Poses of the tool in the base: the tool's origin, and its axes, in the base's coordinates. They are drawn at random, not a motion.
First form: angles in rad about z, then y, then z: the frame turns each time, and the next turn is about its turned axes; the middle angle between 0 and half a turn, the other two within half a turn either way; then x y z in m.
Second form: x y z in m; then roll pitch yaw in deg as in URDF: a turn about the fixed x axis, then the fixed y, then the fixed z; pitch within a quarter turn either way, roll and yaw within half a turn. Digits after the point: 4 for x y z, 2 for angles.
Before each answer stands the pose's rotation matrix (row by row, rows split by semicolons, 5 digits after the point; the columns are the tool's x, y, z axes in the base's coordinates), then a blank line. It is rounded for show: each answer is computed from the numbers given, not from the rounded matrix.
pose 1, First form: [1.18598, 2.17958, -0.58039, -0.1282, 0.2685, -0.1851]
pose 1, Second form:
0.32873 -0.89281 0.30795; -0.64910 0.02327 0.76035; -0.68601 -0.44984 -0.57187

[-0.1282, 0.2685, -0.1851, -141.81, 43.32, -63.14]
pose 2, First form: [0.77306, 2.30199, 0.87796, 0.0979, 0.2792, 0.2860]
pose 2, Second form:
-0.84261 -0.07827 0.53281; 0.25290 0.81598 0.51982; -0.47545 0.57275 -0.66776

[0.0979, 0.2792, 0.2860, 139.38, 28.39, 163.29]
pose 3, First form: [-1.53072, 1.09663, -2.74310, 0.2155, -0.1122, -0.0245]
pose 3, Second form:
-0.40458 -0.91381 0.03565; 0.40494 -0.21396 -0.88896; 0.81997 -0.34522 0.45660

[0.2155, -0.1122, -0.0245, -37.09, -55.08, 134.97]
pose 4, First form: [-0.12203, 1.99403, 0.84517, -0.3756, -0.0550, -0.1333]
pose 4, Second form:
-0.17946 0.38574 0.90499; 0.77570 0.62127 -0.11099; -0.60505 0.68208 -0.41071

[-0.3756, -0.0550, -0.1333, 121.05, 37.23, 103.03]
